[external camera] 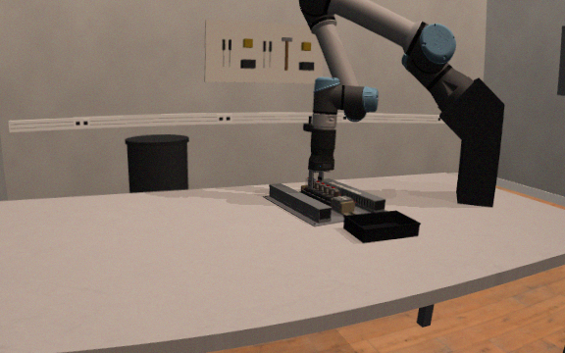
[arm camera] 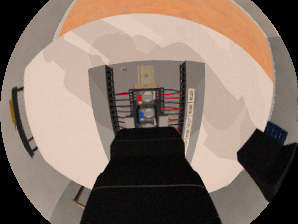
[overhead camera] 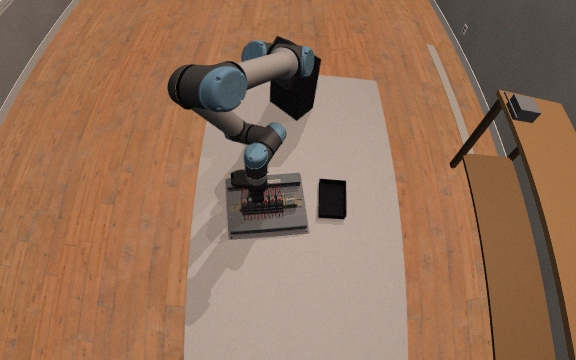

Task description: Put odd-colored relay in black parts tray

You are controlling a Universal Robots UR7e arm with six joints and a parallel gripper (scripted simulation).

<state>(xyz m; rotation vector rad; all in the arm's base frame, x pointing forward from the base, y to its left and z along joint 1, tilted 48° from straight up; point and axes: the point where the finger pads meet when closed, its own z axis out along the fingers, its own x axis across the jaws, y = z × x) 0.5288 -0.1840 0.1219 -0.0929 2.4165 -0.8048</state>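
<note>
The red-button relay lies 3 cm to the right of my hand and 1 cm below it. The rest, counted from my hand: grey relay panel: 1 cm ahead, 6 cm to the left, 4 cm below; black parts tray: 5 cm ahead, 32 cm to the left, 4 cm below.
</note>
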